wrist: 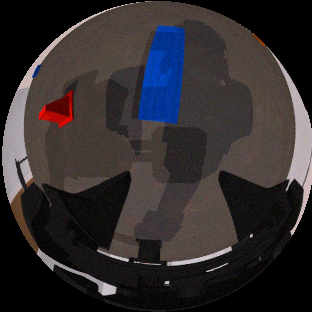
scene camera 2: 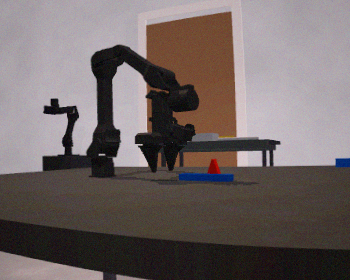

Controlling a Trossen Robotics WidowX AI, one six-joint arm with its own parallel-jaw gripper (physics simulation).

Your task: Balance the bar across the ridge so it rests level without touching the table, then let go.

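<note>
The blue bar lies flat on the table. In the scene view it lies in front of the red ridge, hiding the ridge's foot. In the wrist view the bar runs lengthwise up the upper middle, and the red ridge stands apart to its left. My gripper is open and empty, pointing down a little above the table. In the scene view its fingertips are left of the bar's near-left end; in the wrist view they are spread wide, below the bar's near end.
The brown table carries the arm's base at the left. A blue object shows at the right edge of the scene view. Behind stand a dark side table and another small arm. The arm's shadow falls around the bar.
</note>
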